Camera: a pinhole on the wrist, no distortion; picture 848 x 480 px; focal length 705.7 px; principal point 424.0 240.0 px. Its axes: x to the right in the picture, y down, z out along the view. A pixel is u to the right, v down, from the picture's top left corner.
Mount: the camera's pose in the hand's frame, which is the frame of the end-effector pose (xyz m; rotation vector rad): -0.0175 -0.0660 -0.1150 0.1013 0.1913 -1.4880
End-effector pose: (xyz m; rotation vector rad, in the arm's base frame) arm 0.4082 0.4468 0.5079 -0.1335 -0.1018 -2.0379
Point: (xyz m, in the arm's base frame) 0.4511 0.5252 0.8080
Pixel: 153 162
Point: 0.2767 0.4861 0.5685
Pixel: 566 376
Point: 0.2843 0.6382 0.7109
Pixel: 541 48
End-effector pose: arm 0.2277 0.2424 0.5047 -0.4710 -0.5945 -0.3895
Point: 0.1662 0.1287 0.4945
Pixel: 747 72
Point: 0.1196 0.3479 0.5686
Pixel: 33 80
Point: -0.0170 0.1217 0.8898
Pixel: 694 309
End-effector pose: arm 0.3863 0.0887 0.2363 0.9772 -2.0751 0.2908
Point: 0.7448 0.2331 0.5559
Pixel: behind the camera
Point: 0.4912 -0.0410 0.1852
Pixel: 730 214
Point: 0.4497 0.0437 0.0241
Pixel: outside the picture
